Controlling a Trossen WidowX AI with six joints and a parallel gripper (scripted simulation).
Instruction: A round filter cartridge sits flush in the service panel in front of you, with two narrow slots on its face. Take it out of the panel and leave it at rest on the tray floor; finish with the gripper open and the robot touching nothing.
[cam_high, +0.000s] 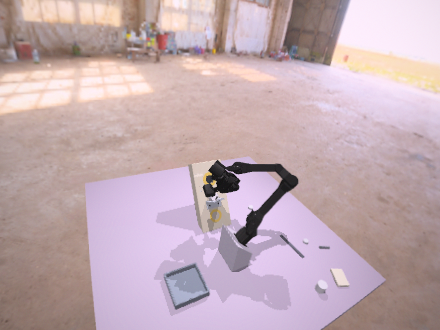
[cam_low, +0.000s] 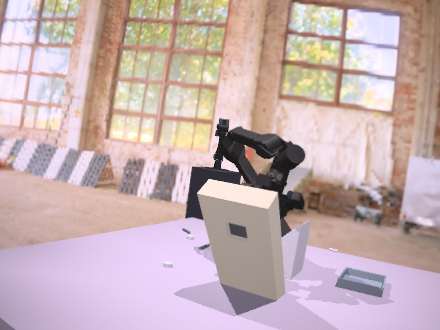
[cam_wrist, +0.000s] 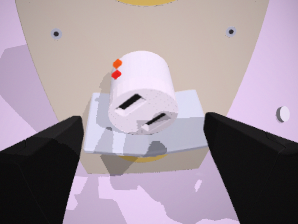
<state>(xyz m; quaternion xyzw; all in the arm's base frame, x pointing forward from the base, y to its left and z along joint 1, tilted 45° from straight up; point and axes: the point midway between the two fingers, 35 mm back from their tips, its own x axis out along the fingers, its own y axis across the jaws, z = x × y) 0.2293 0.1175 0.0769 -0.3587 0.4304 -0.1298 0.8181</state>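
The round filter cartridge lies 40 mm below my gripper tip and 20 mm ahead of it. The rest, counted from my gripper tip: tan block (540 mm behind, 480 mm to the right, 200 mm below); then beige service panel (60 mm below, 60 mm ahead); then tray (340 mm behind, 250 mm to the left, 190 mm below).
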